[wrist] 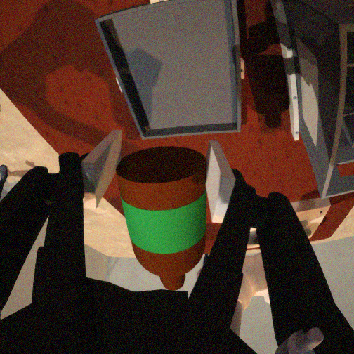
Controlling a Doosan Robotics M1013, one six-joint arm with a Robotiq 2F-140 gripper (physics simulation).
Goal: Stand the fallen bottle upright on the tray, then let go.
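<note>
The brown bottle with a green band [167,227] is in the middle of the wrist view, with its wide flat end toward the top of the view and its narrow neck toward the bottom. My gripper [163,151] is shut on the bottle, with one pale pad on each side near its wide end. The grey tray [195,75] lies beyond the bottle at the top centre. Its raised rim and bare floor show, and a shadow falls inside it. The bottle shows outside the tray's outline, and no contact between them can be seen.
A grey bin with compartments [316,150] stands at the right, with a pale strip [294,110] along its near side. The red table top [75,92] lies around the tray. Dark shadows fall on it left and right of the tray.
</note>
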